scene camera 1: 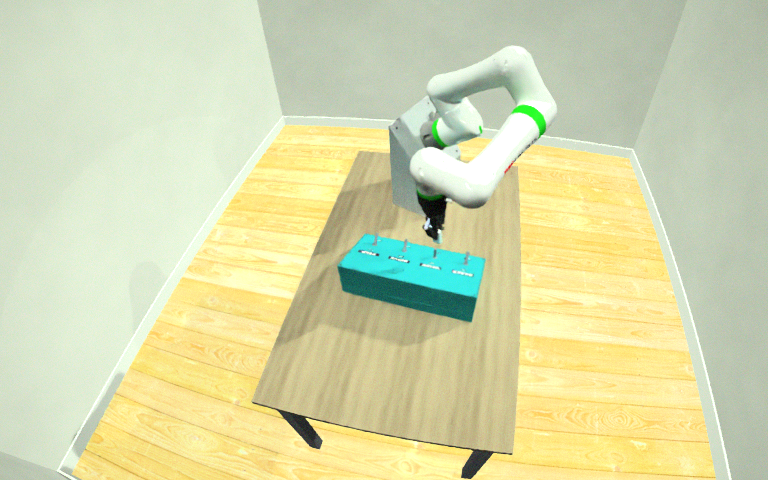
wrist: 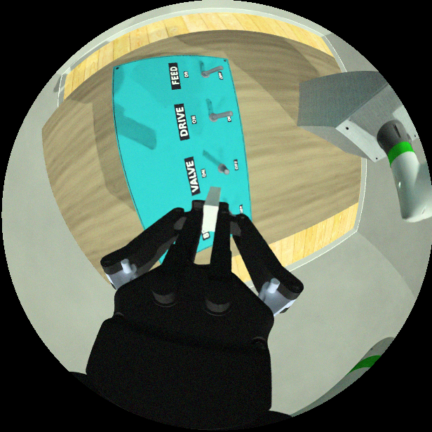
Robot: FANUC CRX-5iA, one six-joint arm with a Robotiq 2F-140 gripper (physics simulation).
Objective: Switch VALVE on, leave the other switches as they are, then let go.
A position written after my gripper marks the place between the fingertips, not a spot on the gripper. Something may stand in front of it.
Observation:
I see my gripper (wrist: 214,196) and a teal switch box (wrist: 172,150).

